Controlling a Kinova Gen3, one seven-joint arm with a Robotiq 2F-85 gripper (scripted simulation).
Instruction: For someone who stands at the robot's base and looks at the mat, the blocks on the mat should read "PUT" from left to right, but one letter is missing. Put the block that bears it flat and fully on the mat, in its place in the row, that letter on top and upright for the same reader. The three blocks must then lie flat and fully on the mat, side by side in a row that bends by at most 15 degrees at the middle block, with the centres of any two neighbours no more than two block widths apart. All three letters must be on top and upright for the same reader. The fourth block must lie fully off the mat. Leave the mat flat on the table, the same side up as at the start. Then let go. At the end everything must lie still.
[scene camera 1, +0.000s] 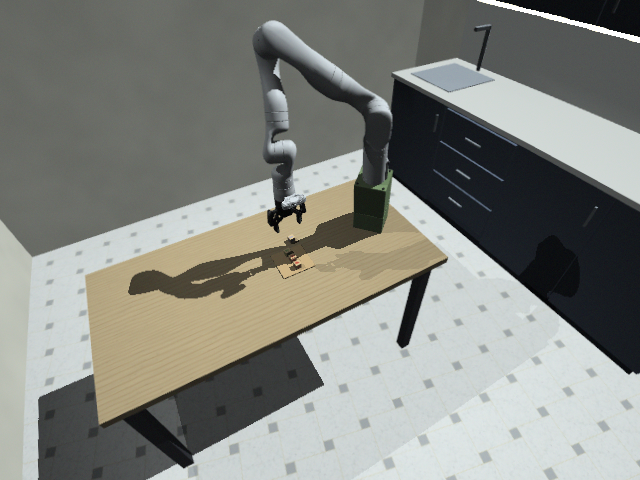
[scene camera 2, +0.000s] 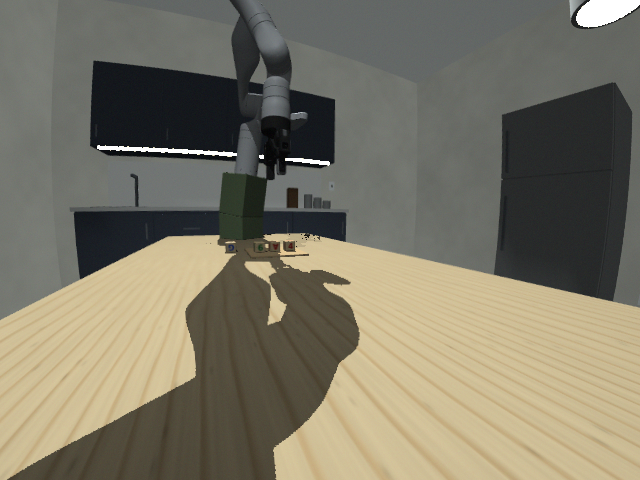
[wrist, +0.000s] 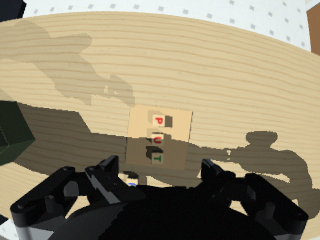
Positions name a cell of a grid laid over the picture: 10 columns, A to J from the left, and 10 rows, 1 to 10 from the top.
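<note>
The gripper (scene camera 2: E4) appears in the wrist view too, at the gripper (wrist: F7), while a tan mat (scene camera 1: E6) is also part of the scene.
</note>
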